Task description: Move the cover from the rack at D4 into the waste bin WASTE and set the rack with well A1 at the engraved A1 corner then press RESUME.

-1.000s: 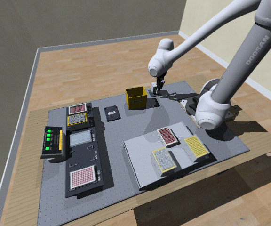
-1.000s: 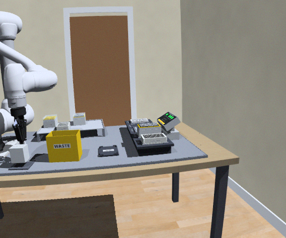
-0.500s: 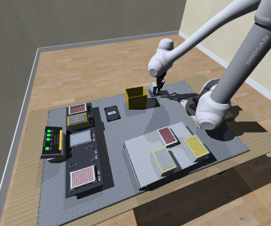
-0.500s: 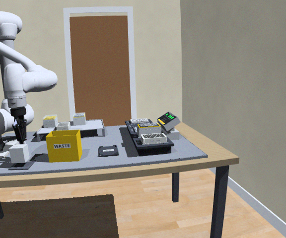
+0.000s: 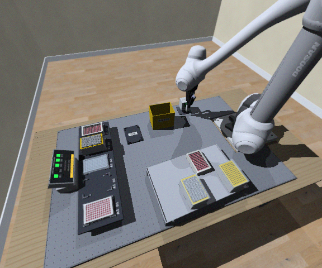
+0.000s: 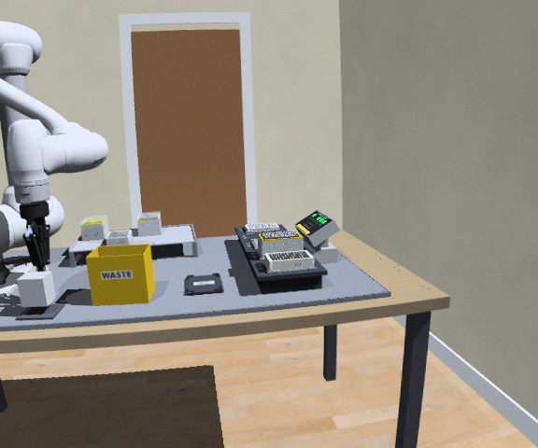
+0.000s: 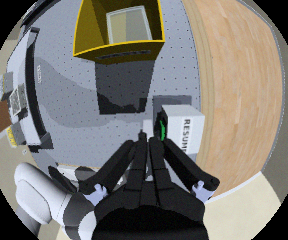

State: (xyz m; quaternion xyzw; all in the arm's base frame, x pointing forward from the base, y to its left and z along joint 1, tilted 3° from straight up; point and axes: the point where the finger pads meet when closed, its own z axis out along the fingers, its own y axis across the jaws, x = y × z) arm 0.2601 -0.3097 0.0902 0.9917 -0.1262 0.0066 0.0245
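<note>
My hand is 10 mm past the resume key box, 30 mm to the left of it and 10 mm above it. The rest, counted from my hand: yellow waste bin 210 mm ahead, 20 mm to the right, 40 mm below; black nest 440 mm ahead, 10 mm to the right, 80 mm below; raised shelf 280 mm ahead, 460 mm to the left, 20 mm below.
</note>
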